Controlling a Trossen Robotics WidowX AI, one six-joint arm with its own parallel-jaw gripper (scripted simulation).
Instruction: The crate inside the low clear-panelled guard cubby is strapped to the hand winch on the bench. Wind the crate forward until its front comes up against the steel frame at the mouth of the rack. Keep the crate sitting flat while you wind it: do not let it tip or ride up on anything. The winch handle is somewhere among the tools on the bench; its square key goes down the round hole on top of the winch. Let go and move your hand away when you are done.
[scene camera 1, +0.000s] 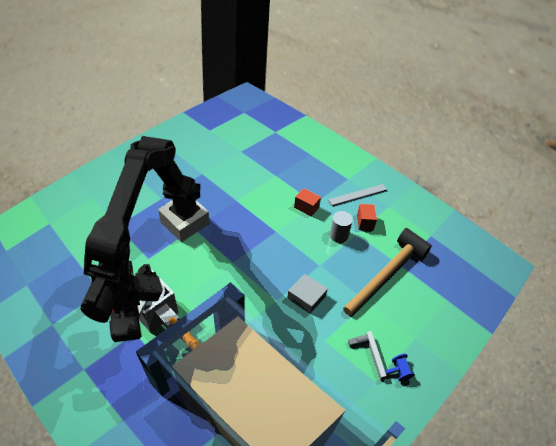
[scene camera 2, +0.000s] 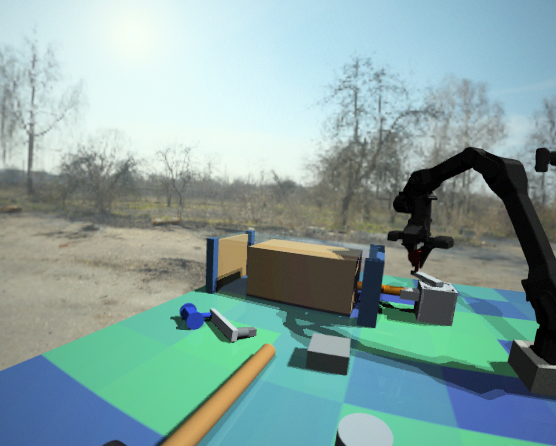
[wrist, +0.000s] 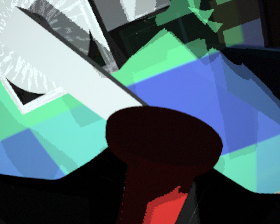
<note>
In view: my gripper (scene camera 1: 127, 319), a grey block (scene camera 2: 325, 353) and a hammer (scene camera 1: 413, 243).
The grey block also shows in scene camera 1 (scene camera 1: 307, 293). My gripper also shows in scene camera 2 (scene camera 2: 416, 267) and in the wrist view (wrist: 147, 140). The wrist view does not show the grey block: it is out of frame. The wrist view misses the hammer: it is out of frame.
</note>
